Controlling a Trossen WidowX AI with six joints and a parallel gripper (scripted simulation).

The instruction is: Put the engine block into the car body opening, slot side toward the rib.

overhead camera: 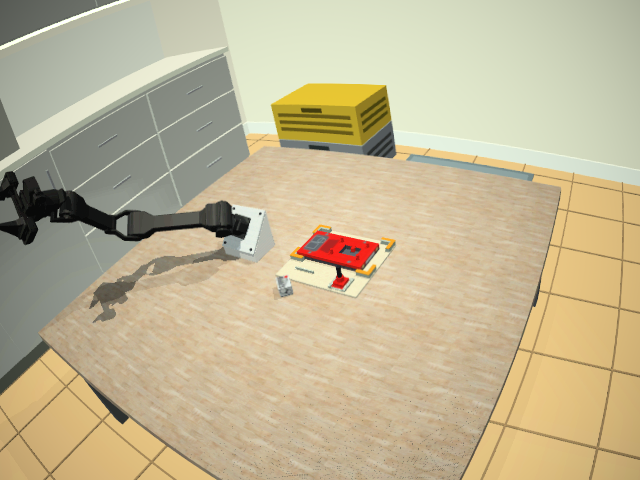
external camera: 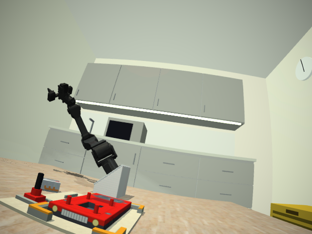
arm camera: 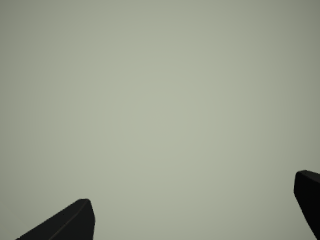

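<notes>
Now: the grey engine block 53 cm to the left of my gripper tip, 50 cm below it and 34 cm ahead of it.
</notes>
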